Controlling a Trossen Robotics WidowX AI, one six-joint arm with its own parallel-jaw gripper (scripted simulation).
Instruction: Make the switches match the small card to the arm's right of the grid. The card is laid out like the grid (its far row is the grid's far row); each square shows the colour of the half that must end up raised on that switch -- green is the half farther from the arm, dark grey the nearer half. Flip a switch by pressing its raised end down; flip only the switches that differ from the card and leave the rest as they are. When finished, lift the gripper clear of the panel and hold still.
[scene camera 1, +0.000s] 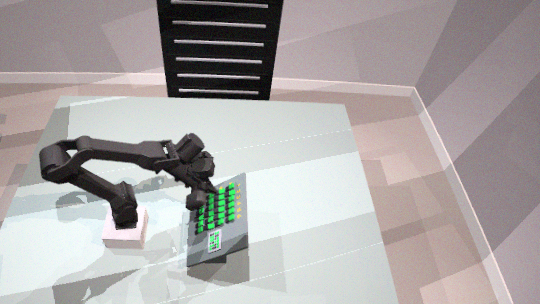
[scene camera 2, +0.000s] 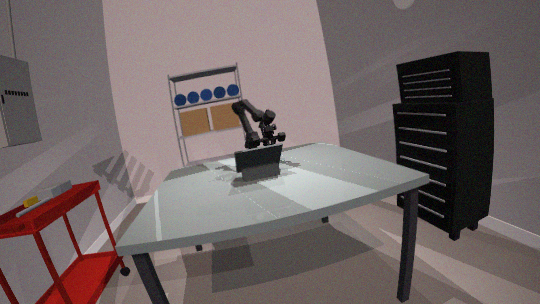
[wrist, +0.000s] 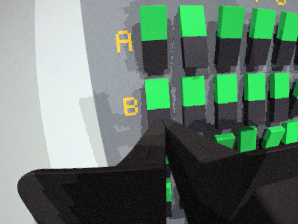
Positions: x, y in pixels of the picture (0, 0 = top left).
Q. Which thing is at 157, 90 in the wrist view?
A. A switch.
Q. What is my gripper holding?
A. Nothing.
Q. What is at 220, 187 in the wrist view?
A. My gripper.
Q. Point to a switch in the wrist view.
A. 153, 27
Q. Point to my gripper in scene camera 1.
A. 215, 192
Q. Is my gripper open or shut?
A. Shut.
